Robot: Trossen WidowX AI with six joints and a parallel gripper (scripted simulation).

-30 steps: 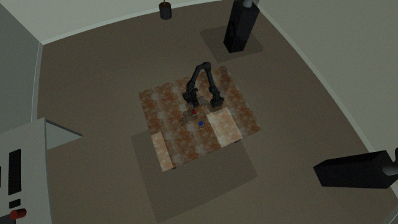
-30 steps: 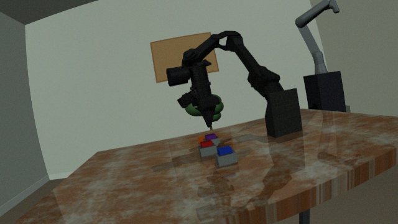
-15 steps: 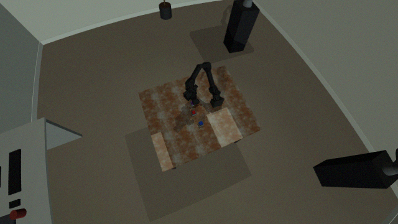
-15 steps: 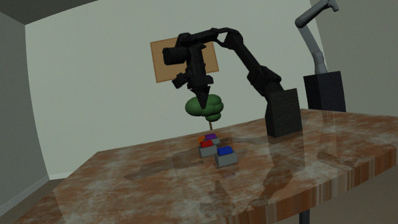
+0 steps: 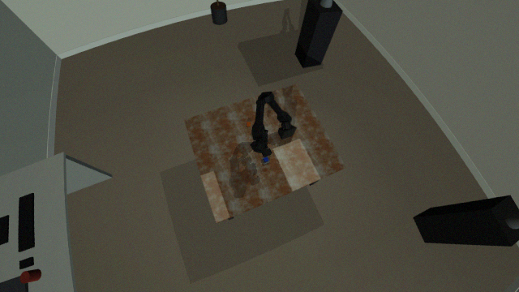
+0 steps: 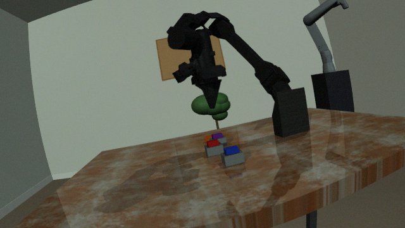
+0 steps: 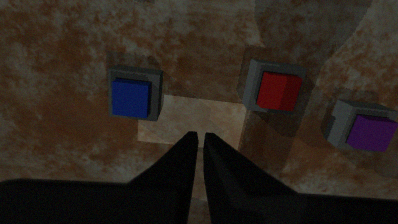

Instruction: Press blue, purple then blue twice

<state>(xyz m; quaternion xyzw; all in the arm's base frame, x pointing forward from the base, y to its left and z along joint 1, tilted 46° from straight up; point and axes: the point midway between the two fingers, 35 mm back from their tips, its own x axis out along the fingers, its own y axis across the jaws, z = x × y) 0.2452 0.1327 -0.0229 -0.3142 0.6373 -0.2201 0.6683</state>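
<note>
Right now my gripper tip is 20 mm past the blue button, 60 mm to the right of it and 100 mm above it. From my gripper tip the other things lie so: red button 10 mm ahead, 80 mm to the right, 100 mm below; purple button 10 mm behind, 180 mm to the right, 100 mm below.
</note>
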